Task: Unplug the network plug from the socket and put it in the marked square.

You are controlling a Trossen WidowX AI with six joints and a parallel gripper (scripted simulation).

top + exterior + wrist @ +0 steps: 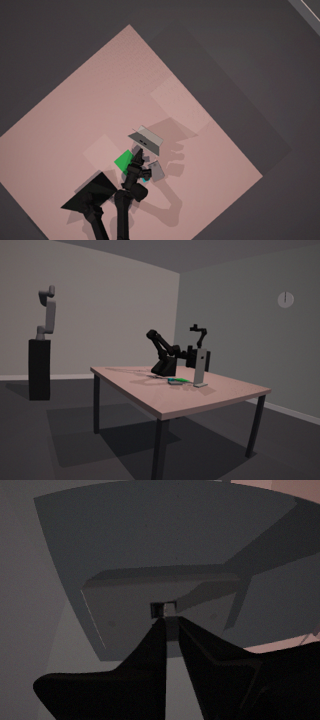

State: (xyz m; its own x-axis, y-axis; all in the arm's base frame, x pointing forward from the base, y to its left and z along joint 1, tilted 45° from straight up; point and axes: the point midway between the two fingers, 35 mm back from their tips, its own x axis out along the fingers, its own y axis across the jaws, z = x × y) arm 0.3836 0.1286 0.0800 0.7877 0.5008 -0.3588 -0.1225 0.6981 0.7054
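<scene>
Now: the green marked square 17 cm behind my gripper tip, 4 cm to the right of it and 23 cm below it. From my gripper tip the other things lie so: grey network plug 1 cm ahead; flat grey slab 4 cm behind, 18 cm to the right, 23 cm below; upright grey panel 3 cm ahead, 2 cm to the left, 9 cm below.
</scene>
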